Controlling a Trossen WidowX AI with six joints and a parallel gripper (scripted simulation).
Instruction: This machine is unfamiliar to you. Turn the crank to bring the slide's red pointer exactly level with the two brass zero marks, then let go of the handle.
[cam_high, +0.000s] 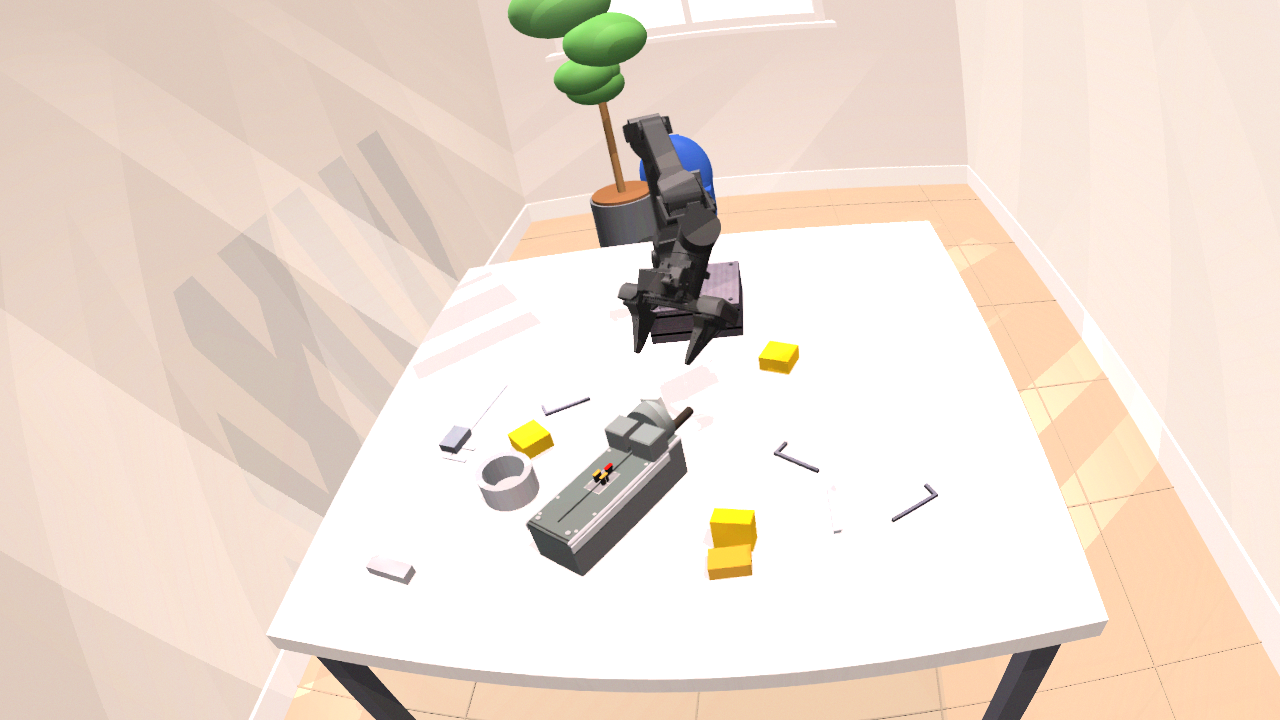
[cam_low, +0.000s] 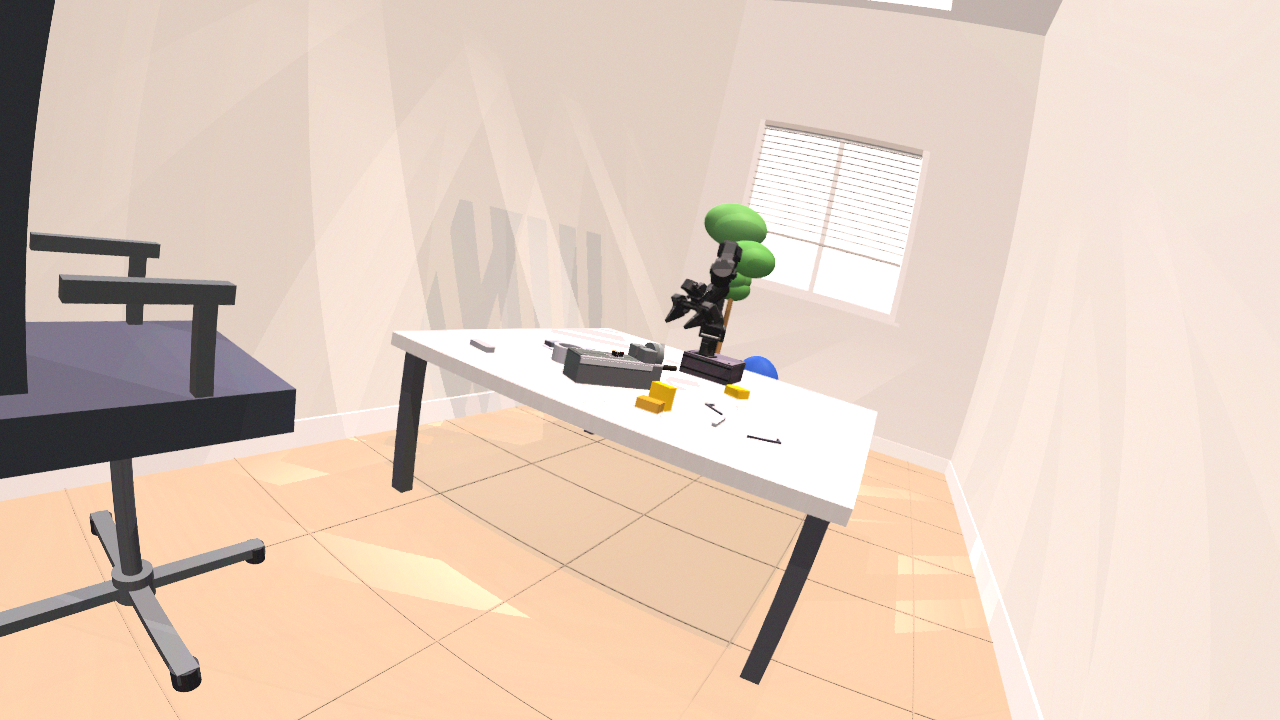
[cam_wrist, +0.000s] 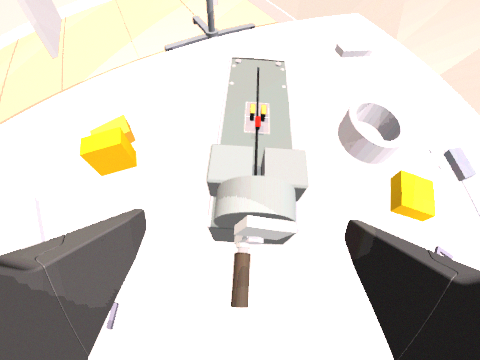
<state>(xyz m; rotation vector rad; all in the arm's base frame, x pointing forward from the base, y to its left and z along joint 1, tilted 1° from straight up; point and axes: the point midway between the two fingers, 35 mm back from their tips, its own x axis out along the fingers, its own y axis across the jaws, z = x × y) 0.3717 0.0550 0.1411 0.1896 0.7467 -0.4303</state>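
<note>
The brown crank handle is 130 mm below my gripper tip, 20 mm behind it and 10 mm to the left of it. Also, from my gripper tip: red pointer: 120 mm ahead, 110 mm below, 80 mm to the right.
</note>
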